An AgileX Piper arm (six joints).
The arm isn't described. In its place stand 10 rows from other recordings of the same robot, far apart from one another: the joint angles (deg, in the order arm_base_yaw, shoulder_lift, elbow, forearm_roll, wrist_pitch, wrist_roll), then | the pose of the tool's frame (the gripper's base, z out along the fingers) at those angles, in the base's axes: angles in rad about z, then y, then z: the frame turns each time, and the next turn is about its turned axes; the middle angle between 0 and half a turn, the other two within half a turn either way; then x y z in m.
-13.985 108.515 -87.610 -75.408 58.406 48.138 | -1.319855 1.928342 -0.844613 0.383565 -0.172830 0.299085
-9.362 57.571 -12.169 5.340 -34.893 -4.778 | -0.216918 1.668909 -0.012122 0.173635 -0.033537 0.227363
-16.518 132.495 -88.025 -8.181 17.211 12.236 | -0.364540 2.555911 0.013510 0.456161 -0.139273 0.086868
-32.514 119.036 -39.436 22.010 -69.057 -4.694 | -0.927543 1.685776 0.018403 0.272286 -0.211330 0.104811
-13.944 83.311 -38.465 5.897 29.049 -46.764 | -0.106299 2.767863 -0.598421 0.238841 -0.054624 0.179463
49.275 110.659 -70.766 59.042 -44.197 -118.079 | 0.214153 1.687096 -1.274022 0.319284 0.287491 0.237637
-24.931 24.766 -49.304 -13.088 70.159 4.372 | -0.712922 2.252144 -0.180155 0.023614 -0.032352 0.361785
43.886 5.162 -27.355 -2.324 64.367 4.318 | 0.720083 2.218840 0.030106 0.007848 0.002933 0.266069
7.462 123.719 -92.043 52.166 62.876 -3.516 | 1.474174 2.335748 1.718523 0.425563 0.120252 0.180495
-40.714 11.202 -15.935 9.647 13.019 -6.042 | -0.672778 1.625066 0.060722 0.051289 -0.039605 0.274850
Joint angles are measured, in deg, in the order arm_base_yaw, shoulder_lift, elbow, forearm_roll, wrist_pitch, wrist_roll. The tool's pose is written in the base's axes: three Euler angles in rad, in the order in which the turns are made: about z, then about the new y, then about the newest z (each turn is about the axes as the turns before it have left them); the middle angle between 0 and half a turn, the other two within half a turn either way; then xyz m. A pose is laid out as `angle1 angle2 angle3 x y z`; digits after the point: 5 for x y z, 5 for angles.
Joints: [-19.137, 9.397, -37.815, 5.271, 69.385, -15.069]
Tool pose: -0.22787 2.19453 -0.16839 0.00100 0.00794 0.31049
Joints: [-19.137, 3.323, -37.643, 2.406, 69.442, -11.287]
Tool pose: -0.28856 2.09585 -0.15945 -0.01863 0.01025 0.30819
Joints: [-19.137, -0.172, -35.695, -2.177, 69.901, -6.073]
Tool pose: -0.37480 2.07701 -0.13885 -0.02727 0.00603 0.29733
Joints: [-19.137, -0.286, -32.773, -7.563, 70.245, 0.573]
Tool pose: -0.48020 2.12501 -0.11218 -0.02462 -0.00339 0.28419
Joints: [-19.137, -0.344, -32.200, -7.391, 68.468, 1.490]
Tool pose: -0.47336 2.10346 -0.09268 -0.02205 -0.00387 0.28393
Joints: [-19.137, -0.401, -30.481, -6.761, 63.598, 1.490]
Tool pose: -0.45305 2.04890 -0.08164 -0.01463 -0.00508 0.28254
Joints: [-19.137, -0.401, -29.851, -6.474, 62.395, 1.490]
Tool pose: -0.44623 2.03941 -0.07739 -0.01233 -0.00535 0.28121
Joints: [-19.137, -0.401, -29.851, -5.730, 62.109, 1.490]
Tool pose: -0.43288 2.03556 -0.06533 -0.01173 -0.00443 0.28152
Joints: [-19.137, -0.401, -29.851, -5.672, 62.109, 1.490]
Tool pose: -0.43188 2.03564 -0.06441 -0.01170 -0.00436 0.28151
